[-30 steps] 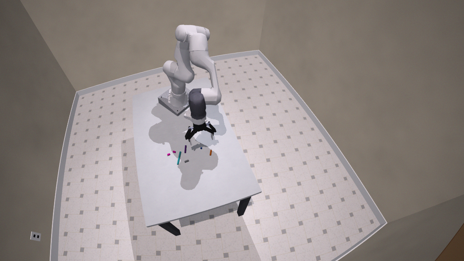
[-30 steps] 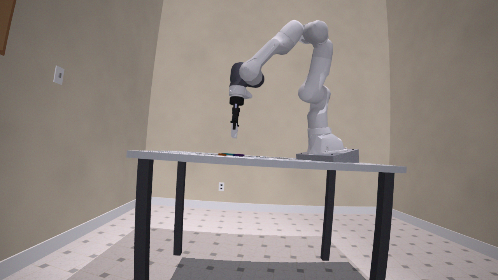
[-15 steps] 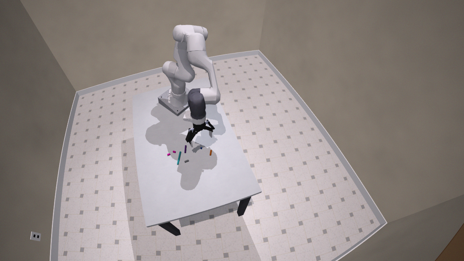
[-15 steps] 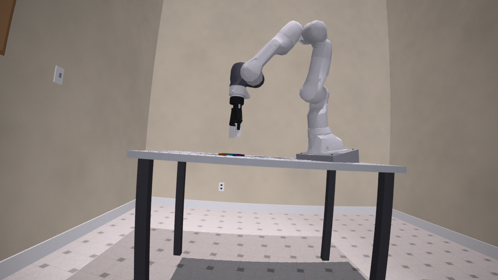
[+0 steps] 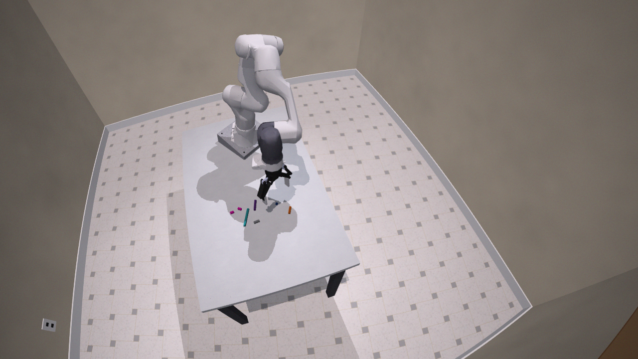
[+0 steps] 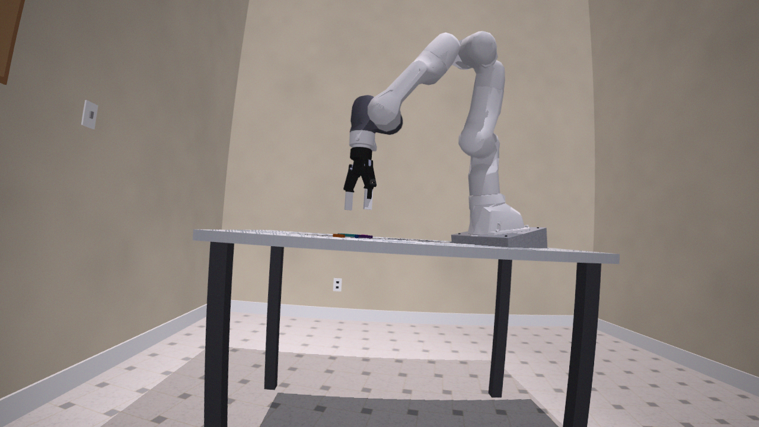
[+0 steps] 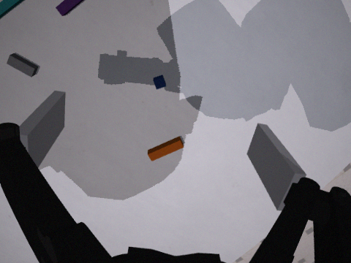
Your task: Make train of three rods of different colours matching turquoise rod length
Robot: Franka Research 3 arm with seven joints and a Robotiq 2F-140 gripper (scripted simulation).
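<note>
My gripper is now 100 mm above the blue rod. Round my hand: orange rod: 50 mm ahead, 50 mm to the left, 100 mm below; grey rod: 70 mm ahead, 130 mm to the right, 100 mm below; purple rod: 20 mm behind, 120 mm to the right, 100 mm below.
</note>
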